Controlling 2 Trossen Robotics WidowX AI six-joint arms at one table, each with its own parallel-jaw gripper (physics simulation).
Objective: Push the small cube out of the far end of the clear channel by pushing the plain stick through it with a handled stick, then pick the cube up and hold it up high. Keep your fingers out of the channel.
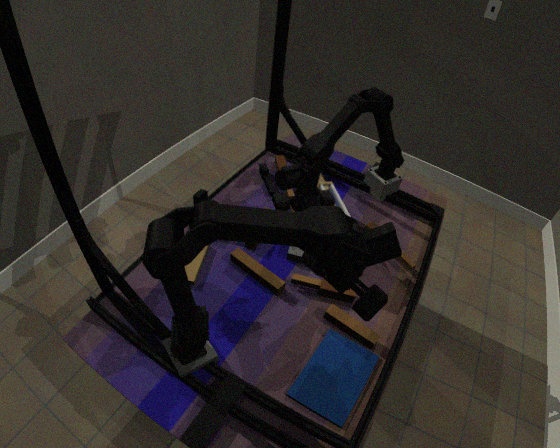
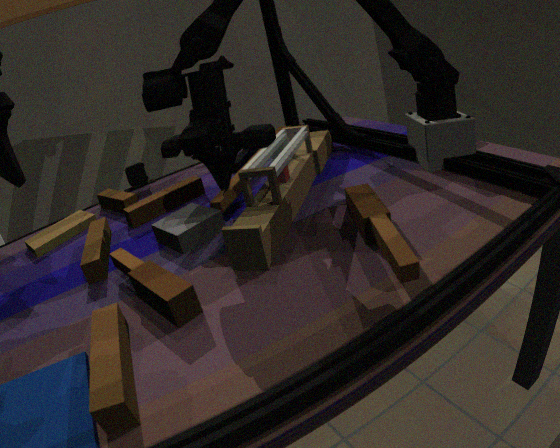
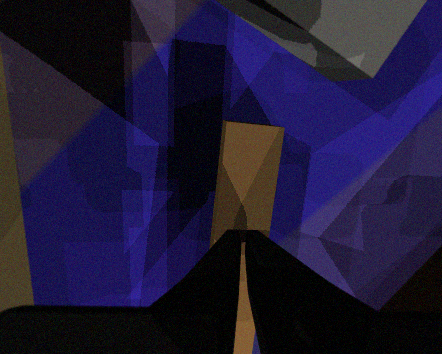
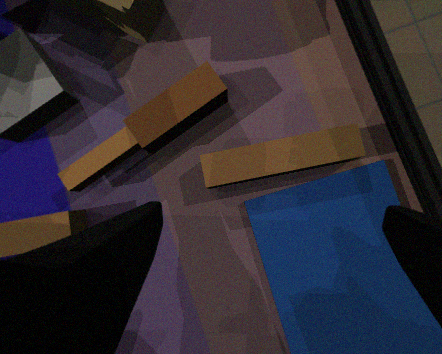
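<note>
The clear channel (image 2: 268,154) (image 1: 339,198) rests on tan wooden supports (image 2: 256,233) in the middle of the table. A small red cube (image 2: 283,176) shows inside it. My left gripper (image 2: 222,181) (image 3: 241,241) is down beside the channel's near end with its fingers closed together. My right gripper (image 1: 368,303) (image 4: 270,214) is open and empty. It hangs above a handled stick (image 4: 174,98) and a plain stick (image 4: 283,154).
A blue pad (image 1: 333,378) (image 4: 325,253) (image 2: 69,400) lies at the table's near corner. A grey block (image 2: 187,227) sits left of the channel. Several more brown sticks (image 2: 391,242) (image 2: 163,289) (image 2: 109,373) lie scattered. A black frame rail (image 2: 367,351) edges the table.
</note>
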